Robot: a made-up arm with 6 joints. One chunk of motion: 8 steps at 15 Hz.
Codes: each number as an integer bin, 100 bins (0 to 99) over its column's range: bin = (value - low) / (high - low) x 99, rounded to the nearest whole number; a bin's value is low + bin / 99 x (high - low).
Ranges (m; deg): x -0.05..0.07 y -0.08..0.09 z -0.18..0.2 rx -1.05..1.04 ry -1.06..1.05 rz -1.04..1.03
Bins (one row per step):
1: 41 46 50 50 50 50
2: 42 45 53 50 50 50
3: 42 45 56 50 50 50
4: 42 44 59 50 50 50
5: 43 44 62 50 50 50
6: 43 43 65 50 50 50
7: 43 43 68 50 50 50
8: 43 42 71 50 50 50
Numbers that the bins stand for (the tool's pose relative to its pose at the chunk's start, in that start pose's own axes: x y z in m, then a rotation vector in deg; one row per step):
1: -0.0003 -0.0010 0.0119 0.01 0.01 0.01
2: 0.0009 -0.0027 0.0234 0.01 0.01 0.01
3: 0.0009 -0.0027 0.0349 0.01 0.01 0.01
4: 0.0009 -0.0044 0.0465 0.01 0.01 0.01
5: 0.0021 -0.0044 0.0580 0.01 0.01 0.01
6: 0.0021 -0.0062 0.0695 0.01 0.01 0.01
7: 0.0021 -0.0062 0.0810 0.01 0.01 0.01
8: 0.0021 -0.0079 0.0925 0.01 0.01 0.01

